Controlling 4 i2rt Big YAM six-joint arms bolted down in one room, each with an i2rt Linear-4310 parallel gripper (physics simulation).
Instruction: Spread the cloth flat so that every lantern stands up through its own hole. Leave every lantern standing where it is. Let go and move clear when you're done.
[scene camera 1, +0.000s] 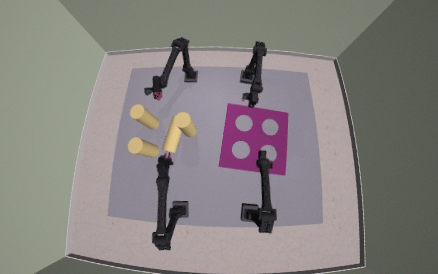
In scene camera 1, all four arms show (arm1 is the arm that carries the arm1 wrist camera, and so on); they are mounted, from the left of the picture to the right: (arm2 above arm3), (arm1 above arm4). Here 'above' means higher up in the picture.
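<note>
A magenta cloth (256, 138) with round holes lies flat at right; grey shows through the holes. Three yellow lanterns (145, 117) (144, 147) (186, 124) stand upright at left, apart from the cloth. Another yellow lantern (172, 137) appears to lie on its side by the rightmost of them. Arm2's gripper (158, 95) is above the lanterns in the picture. Arm3's gripper (167, 156) looks open, close to the lying lantern's lower end; contact is unclear. Arm1's gripper (245, 98) is near the cloth's top edge. Arm4's gripper (270, 163) hangs over the lower right hole, partly hiding it. The other three grippers' fingers are too small to judge.
A grey mat (207, 192) lies under the cloth and lanterns, on a pale speckled floor (92, 190) with a dark-edged border. The arm bases (191, 76) (246, 76) (180, 208) (249, 212) stand on the mat. Arm3's long forearm reaches up the left side.
</note>
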